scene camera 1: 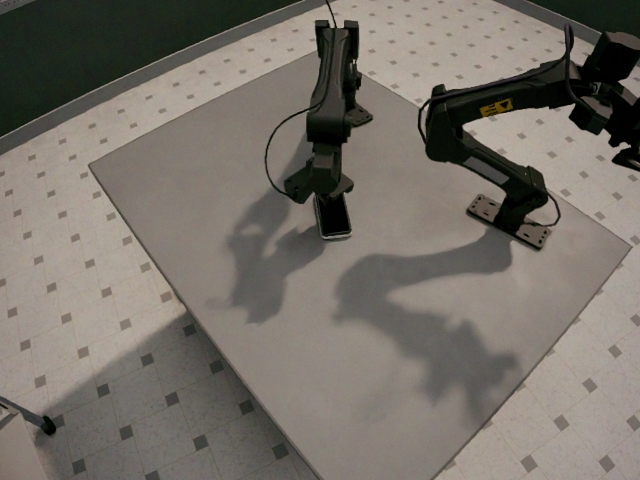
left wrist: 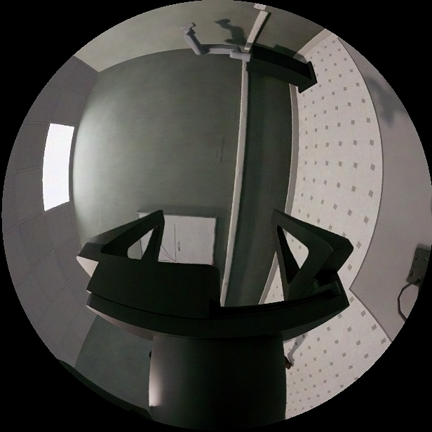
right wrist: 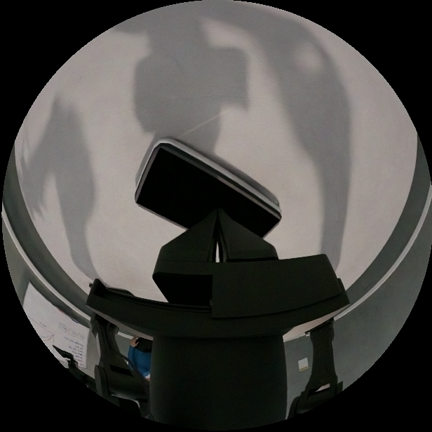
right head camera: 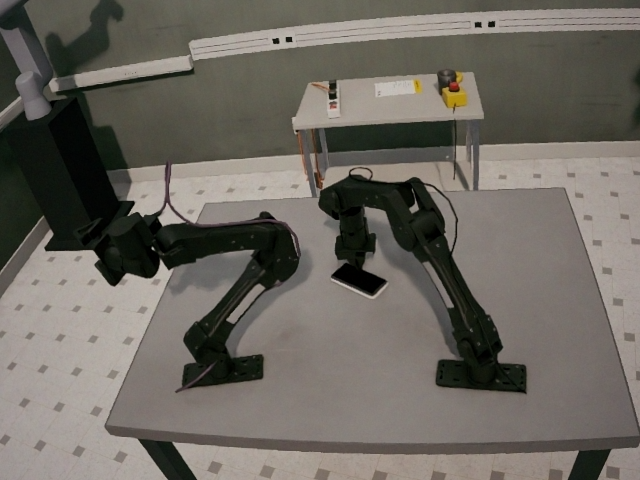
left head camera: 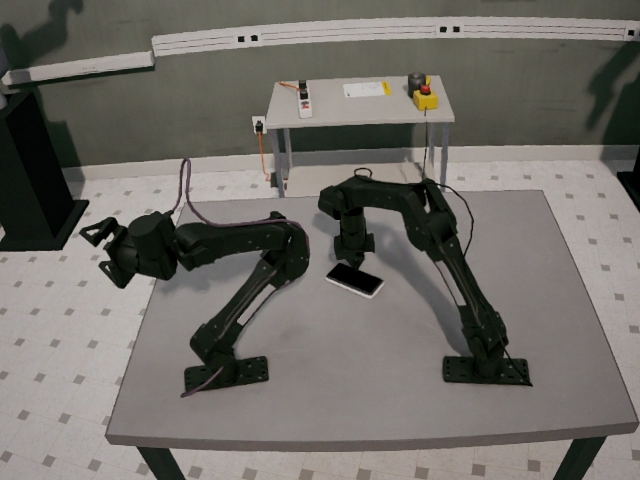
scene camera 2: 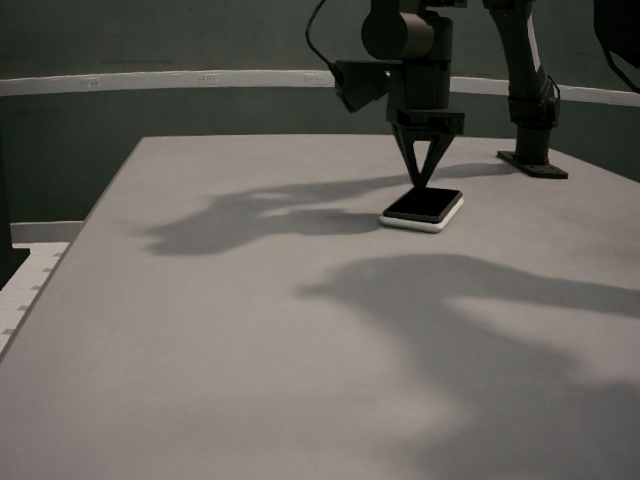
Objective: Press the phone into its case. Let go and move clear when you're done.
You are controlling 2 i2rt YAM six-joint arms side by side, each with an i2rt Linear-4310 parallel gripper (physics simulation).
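Observation:
The black phone (left head camera: 355, 279) (right head camera: 359, 279) (scene camera 1: 333, 217) (scene camera 2: 426, 204) (right wrist: 200, 185) lies screen up on the white case (left head camera: 370, 296) (right head camera: 372, 297) (scene camera 2: 413, 225), which lies on the table. In scene camera 2 the phone's dark edge shows above the case's white rim; how deep it sits is unclear. My right gripper (left head camera: 356, 266) (right head camera: 356, 265) (scene camera 2: 420, 186) (right wrist: 217, 214) is shut and empty, pointing down with its joined tips at the phone's far edge in the head views; contact is unclear. My left gripper (left head camera: 93, 249) (left wrist: 217, 215) is open and empty, raised beyond the table's left edge.
The grey table (left head camera: 330, 403) (right head camera: 330, 403) (scene camera 1: 206, 206) carries both arm bases. Behind it, a side table (left head camera: 330, 111) (right head camera: 361, 111) bears a power strip, a paper, a dark mug and a yellow box with a red button (left head camera: 425, 98). A black pedestal (left head camera: 36, 170) stands at the left.

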